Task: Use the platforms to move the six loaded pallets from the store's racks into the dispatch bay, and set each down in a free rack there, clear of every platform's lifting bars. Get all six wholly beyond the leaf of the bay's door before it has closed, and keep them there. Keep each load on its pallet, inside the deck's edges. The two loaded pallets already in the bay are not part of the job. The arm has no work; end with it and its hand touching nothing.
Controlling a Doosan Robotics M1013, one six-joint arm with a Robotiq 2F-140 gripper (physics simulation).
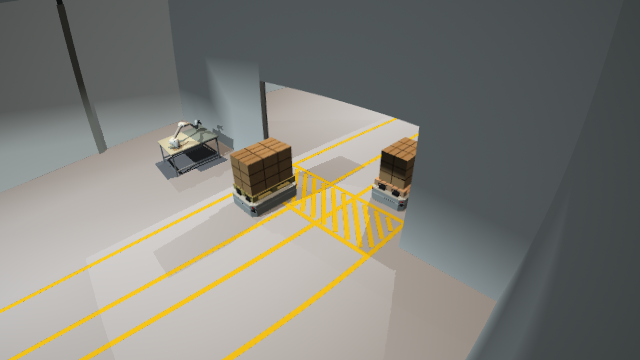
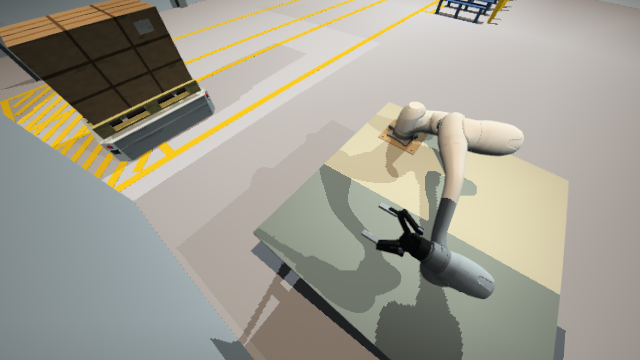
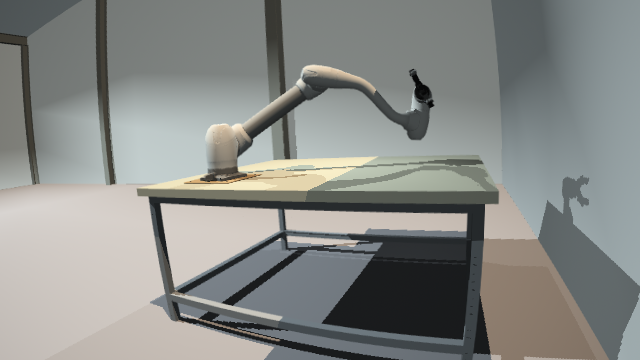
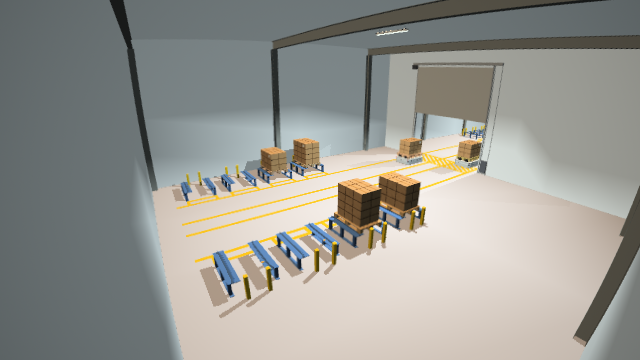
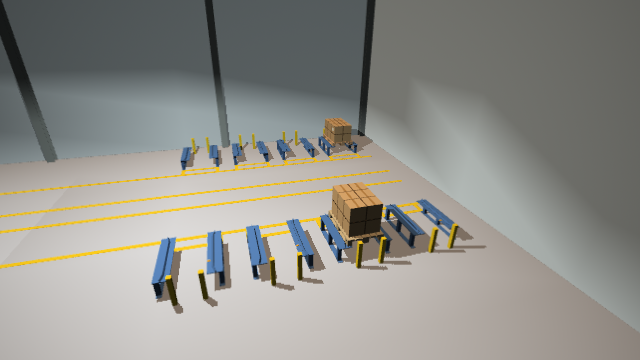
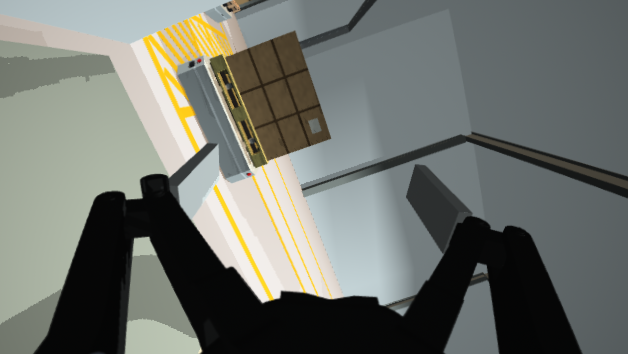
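Pixels of known places: gripper, fingertip midpoint: (image 1: 201, 122) (image 2: 370, 218) (image 3: 421, 85) (image 6: 316, 171); arm's base at its link origin: (image 1: 177, 147) (image 2: 402, 135) (image 3: 223, 178).
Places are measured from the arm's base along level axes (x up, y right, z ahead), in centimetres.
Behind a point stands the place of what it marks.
Note:
Store side, a grey platform (image 1: 246, 205) @(x -48.4, y 312.8, z 75.3 cm) (image 2: 167, 125) @(x -56.0, y 234.1, z 133.8 cm) (image 6: 207, 115) @(x -61.9, y 232.6, z 143.3 cm) carries a loaded pallet (image 1: 262, 167) @(x 31.7, y 319.1, z 122.2 cm) (image 2: 110, 65) @(x 17.9, y 242.7, z 142.4 cm) (image 6: 280, 95) @(x 14.7, y 243.5, z 137.8 cm) beside the door's hatching. Past the doorway, a second platform (image 1: 390, 198) @(x -49.3, y 482.6, z 340.1 cm) (image 4: 409, 160) @(x -48.1, y 406.3, z 456.6 cm) carries a loaded pallet (image 1: 396, 160) @(x 37.8, y 474.2, z 354.3 cm) (image 4: 410, 147) @(x 16.7, y 421.6, z 444.1 cm). Two more loaded pallets (image 5: 357, 212) @(x 29.8, y 207.6, z -1021.8 cm) (image 5: 338, 131) @(x 14.9, y 789.7, z -1113.9 cm) stand in store racks. Four loaded pallets (image 4: 273, 160) @(x 21.3, y 476.7, z 1157.2 cm) (image 4: 306, 152) @(x 31.7, y 499.4, z 995.7 cm) (image 4: 358, 203) @(x 40.6, y -71.7, z 1089.6 cm) (image 4: 399, 192) @(x 28.1, y -40.0, z 920.8 cm) stand in bay racks. The door leaf (image 4: 454, 92) @(x 304.1, y 344.9, z 244.6 cm) is partly lowered above both loads. My gripper (image 2: 375, 220) @(x 38.2, y -32.4, z 93.3 cm) (image 3: 422, 90) @(x 38.2, y -32.4, z 93.3 cm) (image 6: 316, 171) @(x 38.2, y -32.4, z 93.3 cm) is open, empty and above the table, touching nothing.
Blue racks (image 4: 292, 245) @(x -40.7, y -64.3, z 1273.9 cm) without pallets stand on both sides of the bay lanes; yellow posts (image 4: 316, 260) @(x -42.3, y -143.4, z 1244.7 cm) stand behind them. More empty racks (image 5: 255, 245) @(x -40.8, y 224.1, z -820.6 cm) stand in the store. The arm's table (image 1: 167, 142) @(x -0.5, y -66.1, z -21.2 cm) (image 3: 320, 196) @(x -2.6, y 20.2, z 69.5 cm) stands near the dividing wall (image 1: 235, 100) @(x 99.3, y 35.1, z 186.5 cm), beside the lane.

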